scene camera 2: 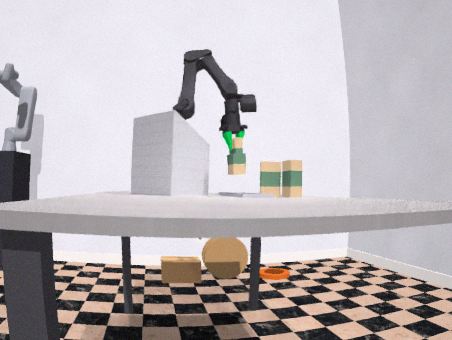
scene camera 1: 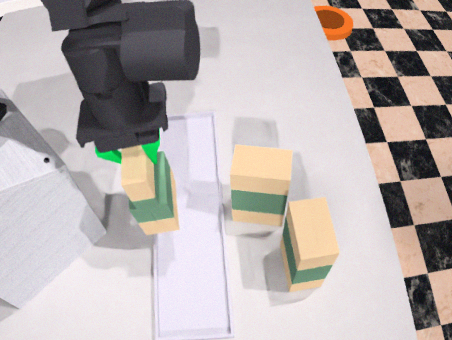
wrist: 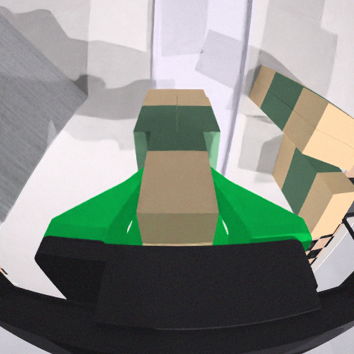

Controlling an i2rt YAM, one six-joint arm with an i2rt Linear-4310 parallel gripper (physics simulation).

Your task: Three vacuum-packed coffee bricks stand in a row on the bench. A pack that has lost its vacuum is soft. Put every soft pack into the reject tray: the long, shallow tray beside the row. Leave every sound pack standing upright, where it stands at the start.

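Frame: origin at the arm's base, x right, y ahead, z up, level; centimetres.
Seen in the pictures: gripper, fingertip midpoint: (scene camera 2: 234, 151) (scene camera 1: 143, 162); arm's base at its link origin: (scene camera 2: 171, 131).
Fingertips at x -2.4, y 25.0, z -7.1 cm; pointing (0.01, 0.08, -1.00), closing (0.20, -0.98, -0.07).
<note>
Pixels of each thing's top centre, then the offset from my fingertips to it.
- tan coffee pack with a green band, top centre: (scene camera 1: 137, 150) (scene camera 2: 236, 138) dx +1.7, dy +0.5, dz +4.9 cm
- shallow pale tray at its top centre: (scene camera 1: 188, 211) (scene camera 2: 242, 192) dx -1.7, dy +3.7, dz -16.2 cm
- third pack at its top centre: (scene camera 1: 313, 227) (scene camera 2: 292, 160) dx +6.3, dy +21.7, dz -3.6 cm
My gripper (scene camera 1: 137, 155) (scene camera 2: 235, 142) (wrist: 176, 174) is shut on a tan coffee pack with a green band (scene camera 1: 165, 212) (scene camera 2: 236, 161) (wrist: 177, 120). The pack's upper part is squeezed much narrower than its lower part. It hangs upright in the air, well above bench height, near the long side of the shallow pale tray (scene camera 1: 192, 300) (wrist: 170, 65) away from the other packs. A second pack (scene camera 1: 260, 200) (scene camera 2: 270, 179) (wrist: 281, 102) stands upright beside the tray, its wide face toward scene camera 1. A third pack (scene camera 1: 312, 240) (scene camera 2: 292, 178) (wrist: 300, 182) stands upright beyond it, turned differently.
A large grey block (scene camera 1: 45, 230) (scene camera 2: 165, 160) (wrist: 30, 100) with a sloped top stands on the bench (scene camera 2: 225, 220) on the tray's other side. An orange ring (scene camera 1: 345, 35) (scene camera 2: 274, 277) lies on the checkered floor. Another grey arm (scene camera 2: 27, 112) stands far left.
</note>
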